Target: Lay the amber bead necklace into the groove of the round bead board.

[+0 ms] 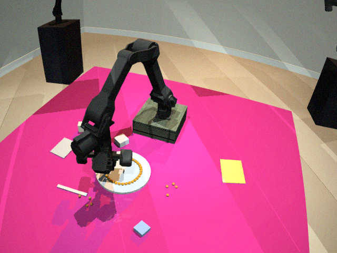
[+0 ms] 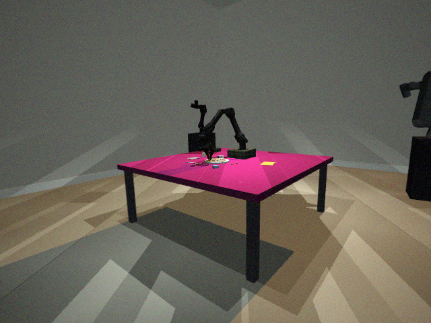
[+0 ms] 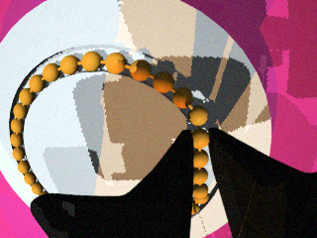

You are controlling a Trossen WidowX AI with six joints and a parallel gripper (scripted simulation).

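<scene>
Now: gripper tip 30 mm past the round bead board, 50 mm to the right of it and 10 mm above it. Also, from my gripper tip: white block (180 mm behind); red-handled tool (160 mm behind, 100 mm to the right, 10 mm below); white strip (100 mm ahead, 100 mm to the right, 10 mm below).
</scene>
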